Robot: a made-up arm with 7 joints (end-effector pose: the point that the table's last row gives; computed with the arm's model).
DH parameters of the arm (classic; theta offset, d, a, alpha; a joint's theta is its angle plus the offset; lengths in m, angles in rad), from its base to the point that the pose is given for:
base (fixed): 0 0.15 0 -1.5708
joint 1: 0 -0.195 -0.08 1.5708
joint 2: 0 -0.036 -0.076 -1.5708
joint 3: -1.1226 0 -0.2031 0
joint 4: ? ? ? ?
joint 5: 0 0.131 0.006 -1.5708
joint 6: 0 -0.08 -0.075 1.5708
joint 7: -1.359 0 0.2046 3.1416
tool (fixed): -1.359 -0.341 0 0
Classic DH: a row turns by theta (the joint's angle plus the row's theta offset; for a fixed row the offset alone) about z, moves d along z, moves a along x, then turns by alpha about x.
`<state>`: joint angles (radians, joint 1 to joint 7).
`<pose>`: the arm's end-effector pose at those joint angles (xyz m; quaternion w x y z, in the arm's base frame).
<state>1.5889 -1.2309 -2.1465 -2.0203 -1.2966 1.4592 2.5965</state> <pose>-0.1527 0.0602 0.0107 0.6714 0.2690 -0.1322 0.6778</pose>
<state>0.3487 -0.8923 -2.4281 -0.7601 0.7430 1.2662 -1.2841</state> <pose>-0.1082 -0.0002 0.7245 0.4043 0.5625 0.6867 0.2204</pose>
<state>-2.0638 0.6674 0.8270 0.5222 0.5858 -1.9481 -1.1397</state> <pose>0.1818 -0.0074 -0.0978 0.8670 0.3538 0.3196 0.1451</pose>
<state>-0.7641 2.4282 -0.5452 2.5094 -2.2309 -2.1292 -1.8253</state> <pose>0.2243 0.0357 -0.2394 0.4758 -0.0666 -0.5698 0.6667</pose>
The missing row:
joint 4: 1.1226 -0.006 0.069 -1.5708
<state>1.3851 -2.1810 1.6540 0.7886 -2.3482 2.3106 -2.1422</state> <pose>0.3377 -0.2624 -0.0299 0.6345 -0.6871 -0.1813 -0.3041</pose>
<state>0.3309 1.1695 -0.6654 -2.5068 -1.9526 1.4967 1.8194</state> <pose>-0.4129 -0.0498 0.0968 0.0813 -0.4584 0.6672 -0.5814</pose>
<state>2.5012 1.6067 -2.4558 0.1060 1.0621 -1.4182 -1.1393</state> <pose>0.4323 -0.1868 0.3968 0.2512 0.9219 -0.0850 -0.2826</pose>
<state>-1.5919 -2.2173 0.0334 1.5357 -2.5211 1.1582 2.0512</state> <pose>0.0218 -0.0499 0.4801 0.0067 -0.9086 0.0149 -0.4173</pose>
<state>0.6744 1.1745 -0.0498 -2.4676 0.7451 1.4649 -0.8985</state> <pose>0.0971 -0.5079 0.5220 0.3433 0.1200 -0.7455 -0.5586</pose>
